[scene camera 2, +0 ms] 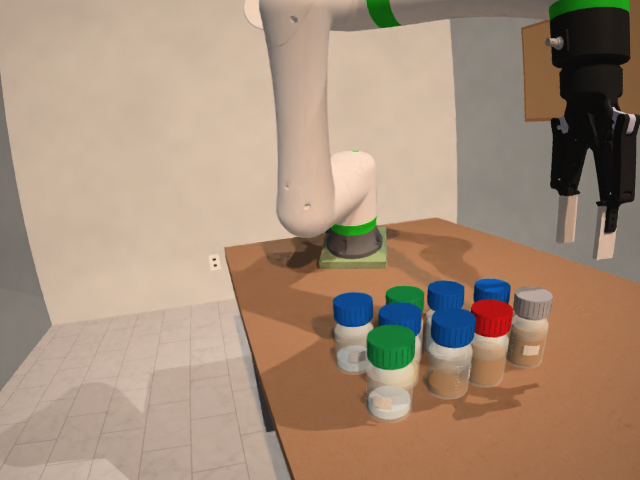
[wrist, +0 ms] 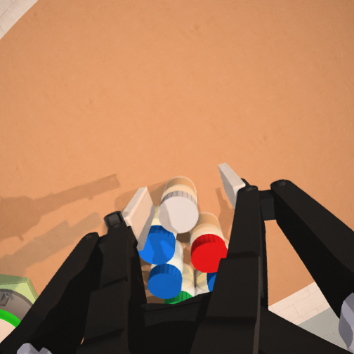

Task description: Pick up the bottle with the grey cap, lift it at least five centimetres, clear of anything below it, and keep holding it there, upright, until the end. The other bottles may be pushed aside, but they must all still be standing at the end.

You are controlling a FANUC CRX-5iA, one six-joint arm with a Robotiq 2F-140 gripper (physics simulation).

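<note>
The grey-capped bottle stands upright on the table at the right end of the bottle group, with brown contents and a pale label. My gripper is open and empty, high above the table. In the wrist view the grey cap shows between the two pale fingertips, well below them. A red-capped bottle stands close beside it. A blue-capped bottle stands close on another side, partly hidden in the scene view.
More upright bottles stand toward the left: blue-capped ones and green-capped ones. The robot base stands at the back of the brown table. The table's left edge drops to a tiled floor.
</note>
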